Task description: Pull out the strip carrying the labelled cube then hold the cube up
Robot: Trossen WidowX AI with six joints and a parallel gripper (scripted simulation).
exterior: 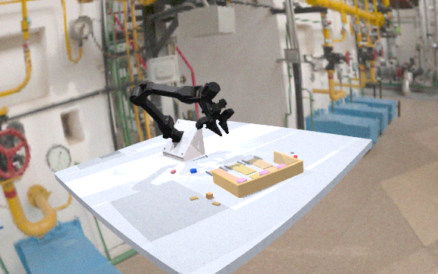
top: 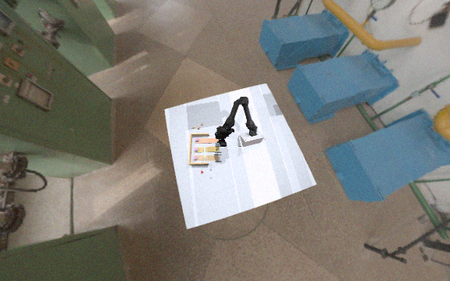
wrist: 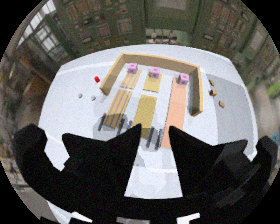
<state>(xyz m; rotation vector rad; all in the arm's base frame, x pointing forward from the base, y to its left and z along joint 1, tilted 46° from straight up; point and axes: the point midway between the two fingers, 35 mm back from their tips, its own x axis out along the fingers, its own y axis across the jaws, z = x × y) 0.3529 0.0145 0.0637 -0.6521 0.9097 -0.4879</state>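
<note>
Right now the small blue piece is 110 mm behind my gripper tip, 110 mm to the right of it and 150 mm below it. Round my gripper tip: pink piece 190 mm behind, 160 mm to the right, 150 mm below.
</note>
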